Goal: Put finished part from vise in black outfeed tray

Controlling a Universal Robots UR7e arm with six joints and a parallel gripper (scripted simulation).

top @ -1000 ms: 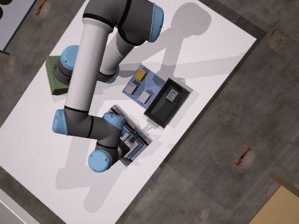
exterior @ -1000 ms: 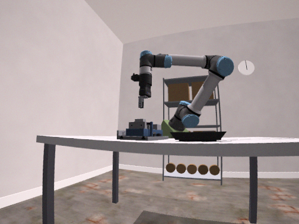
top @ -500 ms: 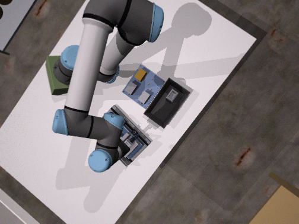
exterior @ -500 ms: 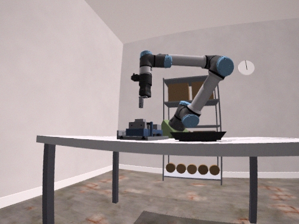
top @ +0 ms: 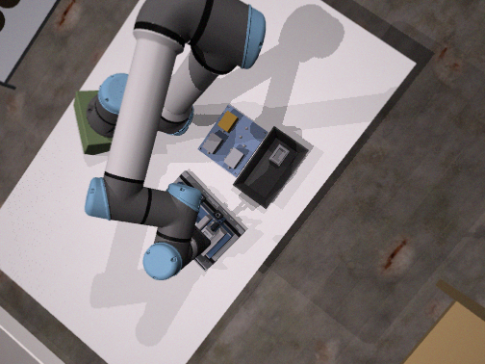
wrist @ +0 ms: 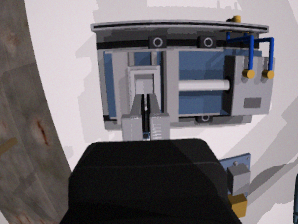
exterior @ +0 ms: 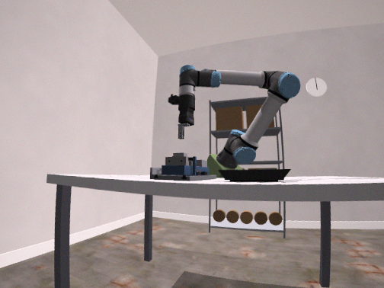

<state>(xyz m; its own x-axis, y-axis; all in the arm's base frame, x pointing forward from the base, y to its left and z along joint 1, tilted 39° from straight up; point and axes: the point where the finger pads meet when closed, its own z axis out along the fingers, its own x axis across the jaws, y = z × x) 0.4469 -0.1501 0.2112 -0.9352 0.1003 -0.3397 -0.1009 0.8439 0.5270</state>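
My gripper is now 7 cm past the blue vise, 1 cm to the left of it and 16 cm above it. From my hand the other things lie so: grey block 14 cm behind, 23 cm to the left, 17 cm below; then blue fixture plate 20 cm behind, 26 cm to the left, 19 cm below; then brass block 25 cm behind, 29 cm to the left, 17 cm below.
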